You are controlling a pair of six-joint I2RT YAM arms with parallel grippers.
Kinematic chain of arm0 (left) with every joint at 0, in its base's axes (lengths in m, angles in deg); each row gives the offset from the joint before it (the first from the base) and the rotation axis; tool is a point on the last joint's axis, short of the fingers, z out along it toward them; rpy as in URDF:
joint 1: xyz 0 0 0.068 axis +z
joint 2: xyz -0.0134 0.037 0.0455 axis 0.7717 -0.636 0
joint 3: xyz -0.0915 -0.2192 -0.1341 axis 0.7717 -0.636 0
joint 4: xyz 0.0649 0.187 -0.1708 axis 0.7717 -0.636 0
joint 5: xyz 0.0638 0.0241 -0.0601 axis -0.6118 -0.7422 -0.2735
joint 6: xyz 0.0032 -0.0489 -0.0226 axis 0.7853 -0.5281 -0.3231
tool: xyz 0 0 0 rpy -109.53 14.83 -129.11
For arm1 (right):
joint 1: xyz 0 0 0.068 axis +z
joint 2: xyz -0.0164 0.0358 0.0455 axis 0.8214 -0.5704 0
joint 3: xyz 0.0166 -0.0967 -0.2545 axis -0.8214 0.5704 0
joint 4: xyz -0.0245 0.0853 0.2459 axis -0.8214 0.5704 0
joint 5: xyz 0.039 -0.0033 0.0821 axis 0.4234 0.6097 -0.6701
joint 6: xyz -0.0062 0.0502 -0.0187 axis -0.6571 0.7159 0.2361
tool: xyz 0 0 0 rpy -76.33 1.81 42.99
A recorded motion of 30 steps. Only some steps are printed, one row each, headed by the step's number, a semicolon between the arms.
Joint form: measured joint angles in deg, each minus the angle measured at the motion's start. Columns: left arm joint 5, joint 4, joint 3, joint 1, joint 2, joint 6; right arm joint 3, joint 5, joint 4, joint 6, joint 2, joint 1.
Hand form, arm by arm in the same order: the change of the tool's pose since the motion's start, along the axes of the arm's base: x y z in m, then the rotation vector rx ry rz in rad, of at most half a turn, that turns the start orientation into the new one. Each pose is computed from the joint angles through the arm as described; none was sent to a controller.
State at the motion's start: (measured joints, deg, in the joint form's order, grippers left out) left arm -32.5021 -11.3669 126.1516 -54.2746 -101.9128 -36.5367; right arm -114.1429 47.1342 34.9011 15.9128 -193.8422 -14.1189
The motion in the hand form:
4: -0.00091 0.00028 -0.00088 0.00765 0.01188 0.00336; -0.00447 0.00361 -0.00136 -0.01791 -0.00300 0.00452
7: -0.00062 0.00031 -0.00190 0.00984 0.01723 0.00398; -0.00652 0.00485 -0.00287 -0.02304 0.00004 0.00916
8: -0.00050 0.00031 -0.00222 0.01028 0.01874 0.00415; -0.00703 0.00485 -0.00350 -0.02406 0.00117 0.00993
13: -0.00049 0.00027 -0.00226 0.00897 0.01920 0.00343; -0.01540 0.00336 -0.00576 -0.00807 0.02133 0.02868
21: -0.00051 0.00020 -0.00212 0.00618 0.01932 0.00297; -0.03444 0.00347 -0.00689 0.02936 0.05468 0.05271
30: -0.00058 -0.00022 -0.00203 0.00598 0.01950 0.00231; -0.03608 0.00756 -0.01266 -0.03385 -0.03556 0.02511
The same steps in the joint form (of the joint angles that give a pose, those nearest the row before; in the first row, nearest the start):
4: -0.44 -0.68 0.00 0.00 -0.04 0.02; 0.17 1.03 0.31 0.17 0.00 0.81
7: -0.55 -0.74 0.00 0.00 -0.31 0.04; 0.46 1.14 0.35 0.17 0.00 1.11
8: -0.57 -0.74 0.00 0.00 -0.39 0.04; 0.66 1.14 0.28 0.18 0.04 1.16
13: -0.48 -0.74 0.00 0.00 -0.41 0.04; 3.47 -0.44 -0.79 0.20 1.55 1.64
21: -0.33 -0.72 0.00 0.00 -0.39 -0.02; 8.72 -3.02 -3.50 1.66 4.79 3.21
30: -0.35 -0.70 0.00 -0.11 -0.37 -0.11; 9.92 3.72 -5.88 1.60 4.81 4.28

